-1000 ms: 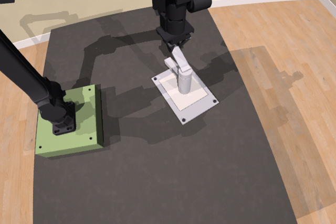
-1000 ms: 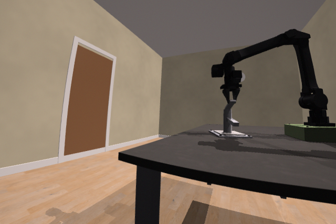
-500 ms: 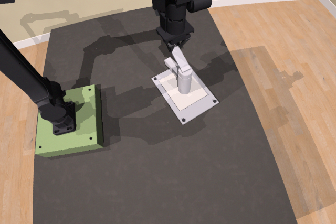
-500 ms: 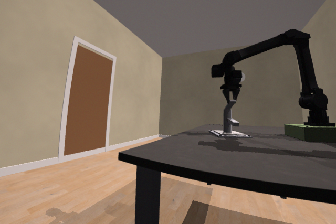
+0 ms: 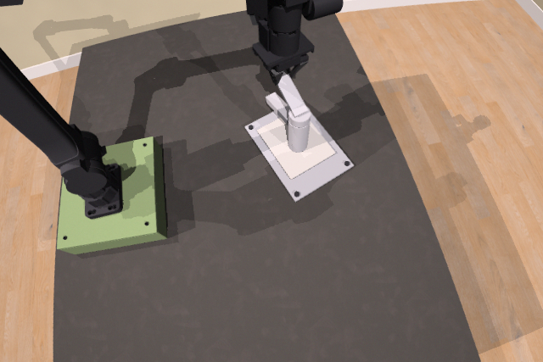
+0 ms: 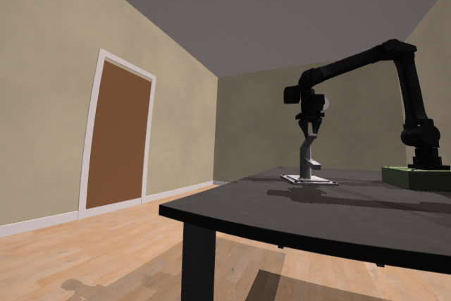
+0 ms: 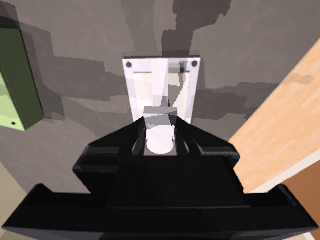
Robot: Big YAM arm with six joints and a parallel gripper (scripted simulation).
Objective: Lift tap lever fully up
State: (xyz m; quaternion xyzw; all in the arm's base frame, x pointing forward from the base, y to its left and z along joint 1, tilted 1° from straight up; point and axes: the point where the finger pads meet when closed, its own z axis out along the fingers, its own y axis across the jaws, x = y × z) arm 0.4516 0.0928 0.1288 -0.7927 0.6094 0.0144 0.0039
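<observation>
Right now my hand is 30 mm to the left of the lever, 10 mm short of it and 10 mm above it. Also, from my hand: grey tap (80 mm below, 50 mm to the right, 10 mm ahead).
</observation>
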